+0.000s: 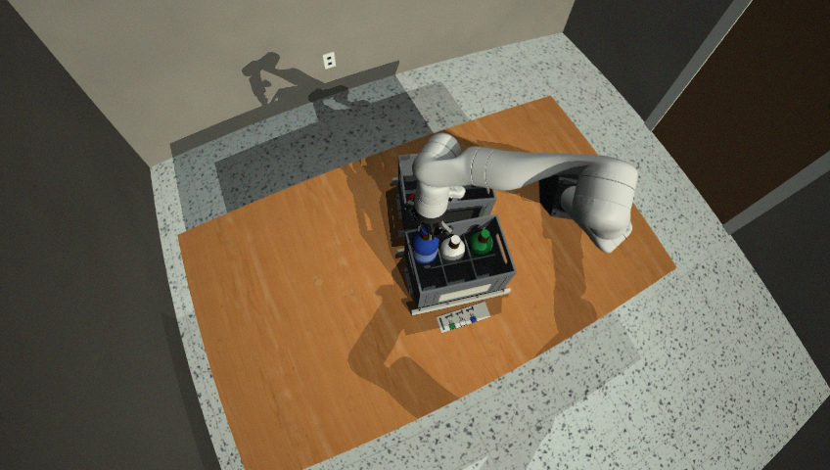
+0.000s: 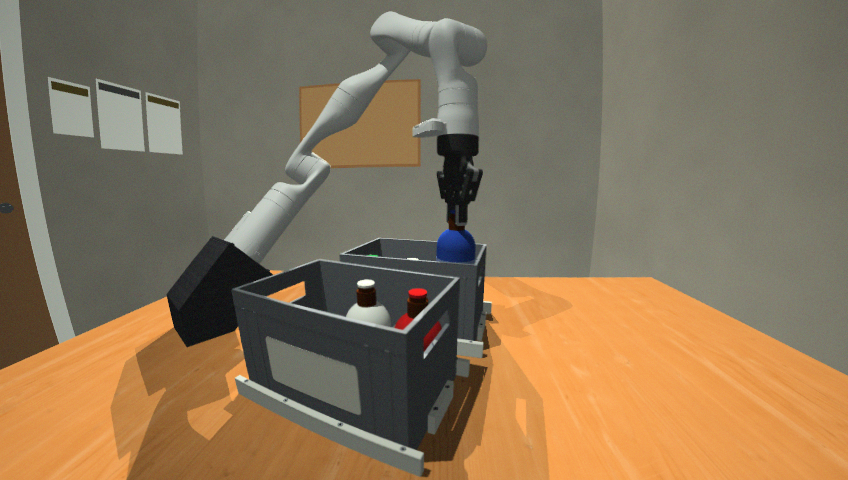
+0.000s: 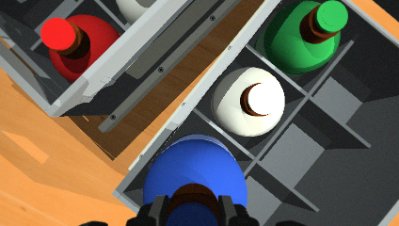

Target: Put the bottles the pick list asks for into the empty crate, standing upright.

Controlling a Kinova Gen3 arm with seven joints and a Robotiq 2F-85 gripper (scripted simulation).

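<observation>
Now: the blue bottle 7 cm below my hand. Round my hand: red bottle 17 cm below, 16 cm to the right, 4 cm behind; then green bottle 18 cm behind, 17 cm below, 2 cm to the left; then pick list 26 cm below, 19 cm to the left, 7 cm behind.
</observation>
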